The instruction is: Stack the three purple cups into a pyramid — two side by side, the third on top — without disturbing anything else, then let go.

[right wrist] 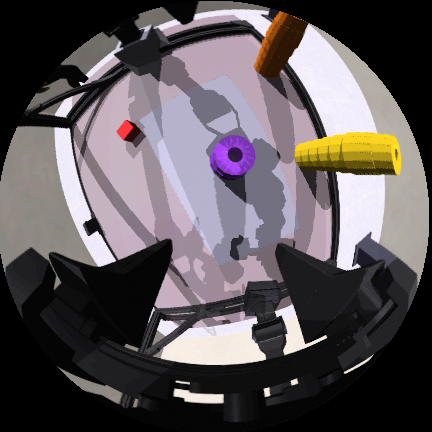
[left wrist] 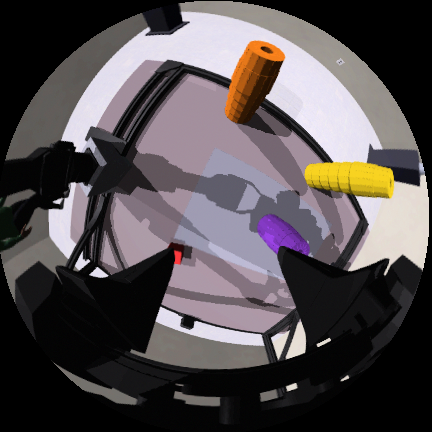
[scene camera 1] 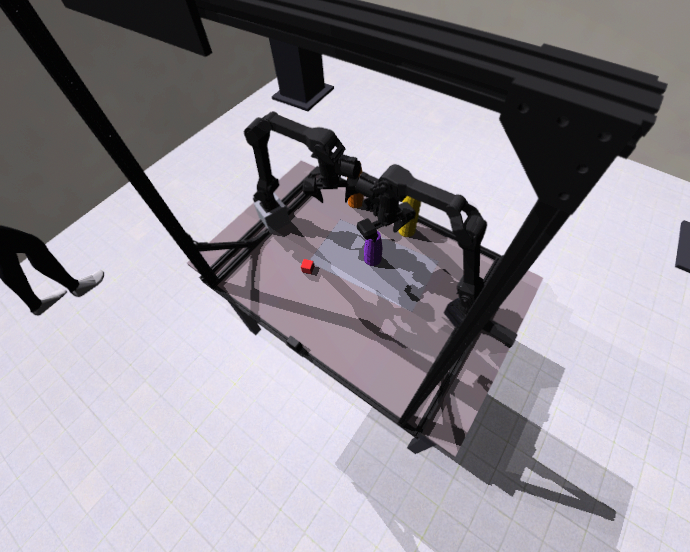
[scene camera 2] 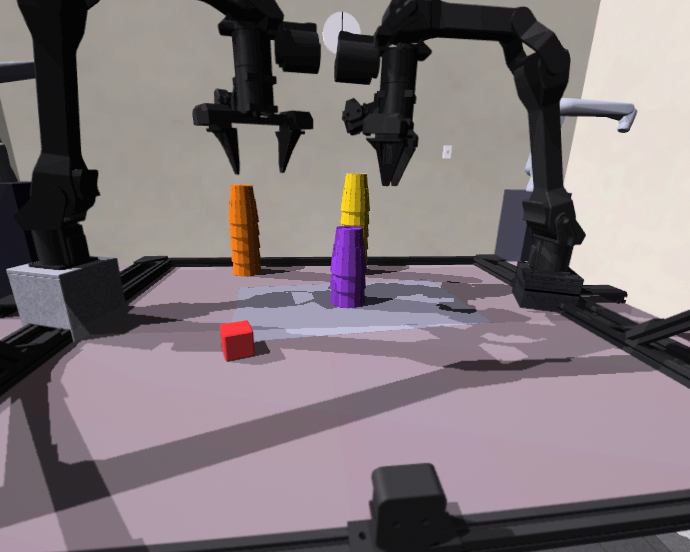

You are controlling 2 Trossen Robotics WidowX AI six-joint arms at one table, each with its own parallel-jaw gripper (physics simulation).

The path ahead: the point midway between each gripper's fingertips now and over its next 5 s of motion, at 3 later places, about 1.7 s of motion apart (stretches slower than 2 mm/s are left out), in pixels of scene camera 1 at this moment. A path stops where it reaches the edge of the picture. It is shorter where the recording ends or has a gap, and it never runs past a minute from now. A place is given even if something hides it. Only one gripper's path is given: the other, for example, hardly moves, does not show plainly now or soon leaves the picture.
My right gripper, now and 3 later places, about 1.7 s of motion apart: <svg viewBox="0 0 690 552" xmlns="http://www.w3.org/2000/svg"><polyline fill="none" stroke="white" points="384,236 376,230 373,239 375,229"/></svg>
